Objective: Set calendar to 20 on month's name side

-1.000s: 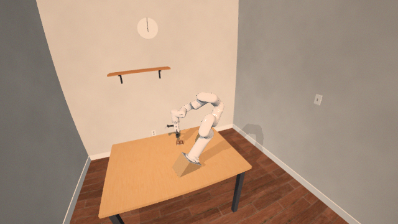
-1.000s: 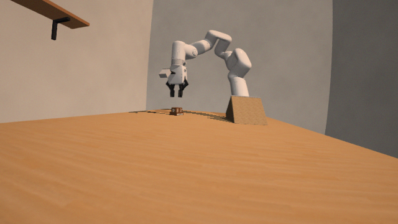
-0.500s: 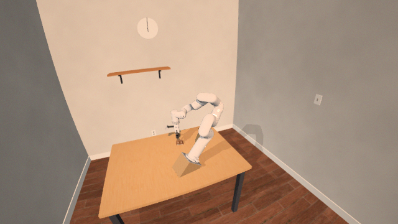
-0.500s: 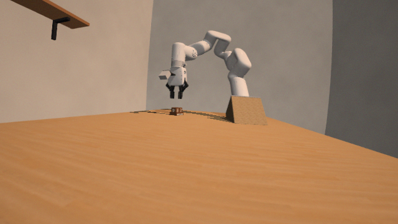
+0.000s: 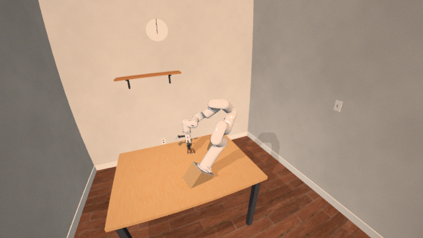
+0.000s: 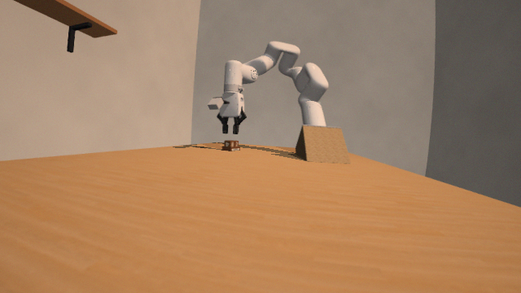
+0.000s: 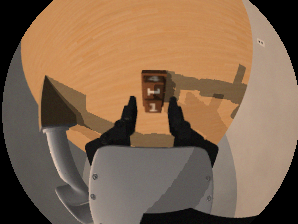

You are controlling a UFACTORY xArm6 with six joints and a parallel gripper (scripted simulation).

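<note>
The brown tray is 1 cm behind my hand, 2 cm to the right of it and 8 cm below it.
</note>
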